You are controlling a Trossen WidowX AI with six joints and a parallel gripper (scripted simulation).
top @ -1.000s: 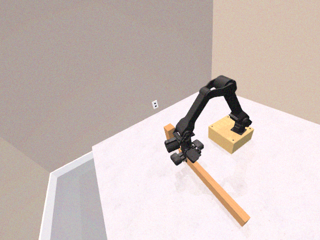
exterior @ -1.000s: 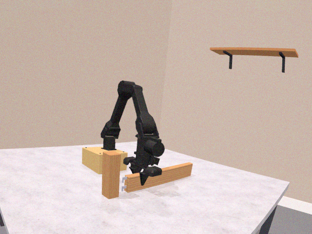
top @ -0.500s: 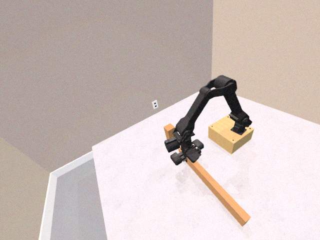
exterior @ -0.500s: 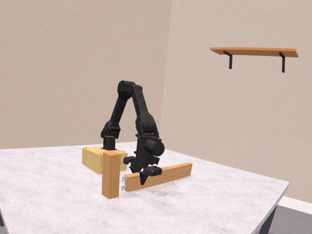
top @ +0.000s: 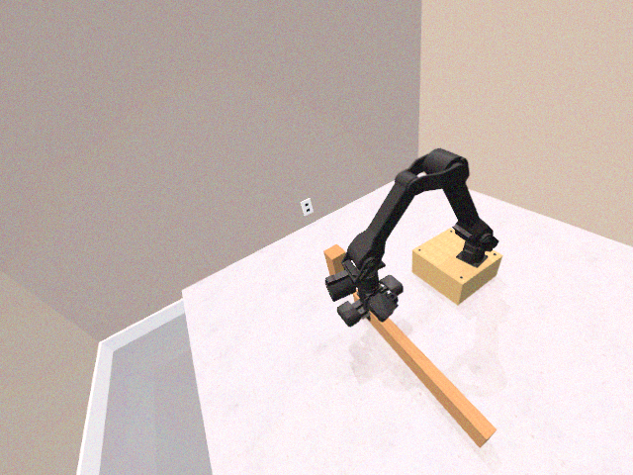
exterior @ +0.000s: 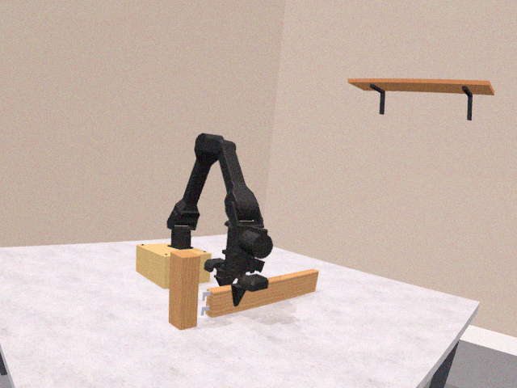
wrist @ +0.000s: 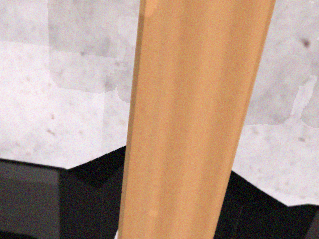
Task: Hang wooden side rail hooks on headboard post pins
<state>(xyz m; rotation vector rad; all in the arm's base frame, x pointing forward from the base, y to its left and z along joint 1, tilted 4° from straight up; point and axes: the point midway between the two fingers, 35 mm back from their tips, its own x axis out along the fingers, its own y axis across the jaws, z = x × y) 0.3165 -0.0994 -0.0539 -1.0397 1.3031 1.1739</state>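
Now: the headboard post 16 cm to the right of my gripper tip, 6 cm above it and 2 cm behind it.
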